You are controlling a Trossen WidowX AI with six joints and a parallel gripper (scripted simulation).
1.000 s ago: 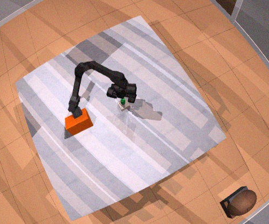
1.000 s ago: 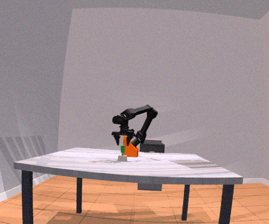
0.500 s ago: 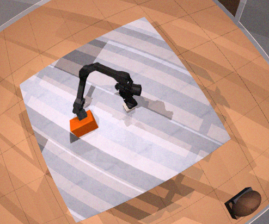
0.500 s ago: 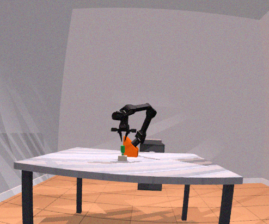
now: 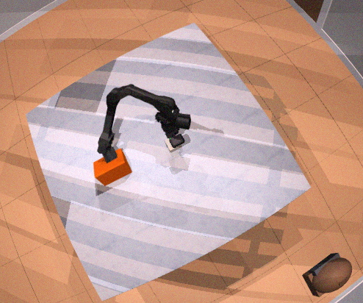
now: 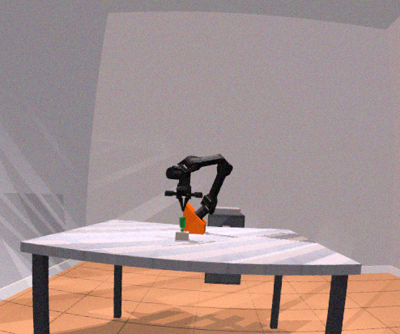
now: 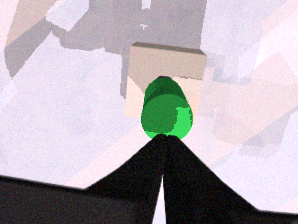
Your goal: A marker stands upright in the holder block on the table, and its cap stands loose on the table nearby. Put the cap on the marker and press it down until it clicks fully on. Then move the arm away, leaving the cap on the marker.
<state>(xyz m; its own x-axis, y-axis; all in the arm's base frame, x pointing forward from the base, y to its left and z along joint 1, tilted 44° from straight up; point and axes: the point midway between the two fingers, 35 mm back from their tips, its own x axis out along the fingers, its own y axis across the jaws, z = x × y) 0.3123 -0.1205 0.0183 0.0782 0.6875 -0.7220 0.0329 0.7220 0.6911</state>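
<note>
My gripper tip is 5 cm above the green marker cap. Round my gripper tip: holder block: 12 cm below.
</note>
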